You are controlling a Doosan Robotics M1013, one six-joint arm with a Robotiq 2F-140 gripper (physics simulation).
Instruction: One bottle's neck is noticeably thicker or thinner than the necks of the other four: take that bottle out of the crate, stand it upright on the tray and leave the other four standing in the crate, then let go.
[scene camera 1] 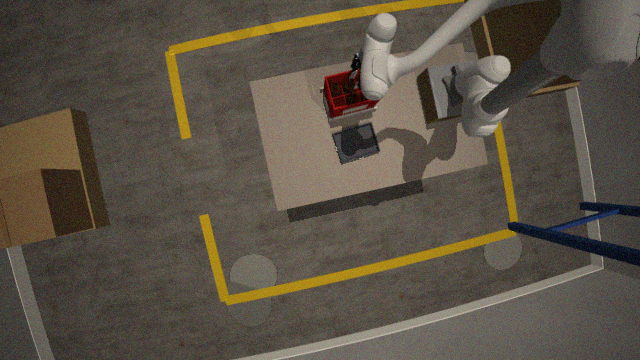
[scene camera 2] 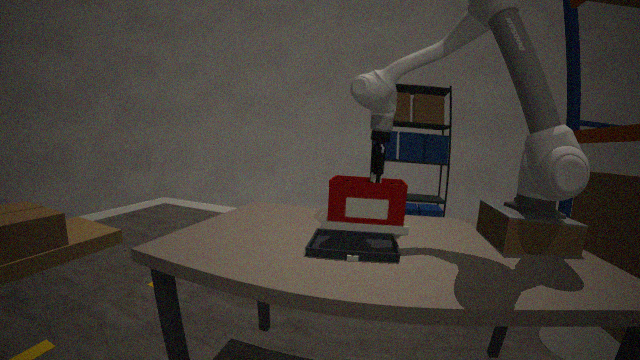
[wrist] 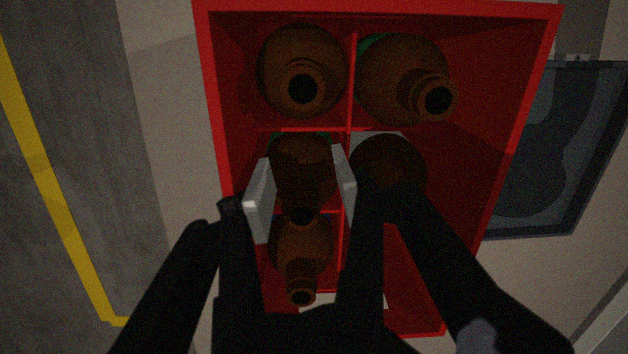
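Pixels of known places: gripper, fingertip midpoint: [scene camera 1: 353, 83] [wrist: 303, 168]; arm's base, link origin: [scene camera 1: 459, 88] [scene camera 2: 533, 211].
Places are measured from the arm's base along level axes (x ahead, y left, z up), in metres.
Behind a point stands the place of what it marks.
The red crate [scene camera 1: 336, 112] {x 0.751, y -0.103, z 0.006 m} [scene camera 2: 336, 200] {x 0.742, y -0.103, z -0.007 m} [wrist: 375, 7] {x 0.494, y -0.180, z 0.063 m} stands on the table with brown bottles upright in it. In the wrist view two bottles [wrist: 300, 60] {x 0.517, y -0.219, z 0.041 m} [wrist: 395, 65] {x 0.528, y -0.152, z 0.011 m} are in the top row. A middle-left bottle [wrist: 300, 160] {x 0.596, y -0.227, z 0.009 m} has its mouth below the fingertips' midpoint, one bottle [wrist: 300, 240] {x 0.682, y -0.235, z 0.006 m} is below it, and a middle-right bottle [wrist: 392, 160] {x 0.605, y -0.149, z 0.006 m} has its neck hidden by a finger. My gripper [scene camera 2: 375, 178] [wrist: 303, 168] {x 0.600, y -0.225, z 0.015 m} is part open and empty, at rim height, its pads on either side of the middle-left bottle. The dark tray [scene camera 1: 369, 134] {x 0.578, y 0.066, z -0.107 m} [scene camera 2: 350, 244] {x 0.687, y 0.068, z -0.107 m} [wrist: 575, 192] {x 0.741, y 0.173, z -0.106 m} holds no bottle.
The tray lies beside the crate's labelled side on the table [scene camera 1: 300, 165] {x 1.050, y 0.098, z -0.112 m} [scene camera 2: 250, 280] {x 0.901, y 0.356, z -0.112 m}. The arm's base stands on a box [scene camera 2: 545, 237] {x 0.050, y 0.148, z -0.053 m} at the table's right. A shelf rack [scene camera 2: 450, 150] stands behind, and cardboard boxes [scene camera 1: 35, 145] [scene camera 2: 30, 230] lie to the left.
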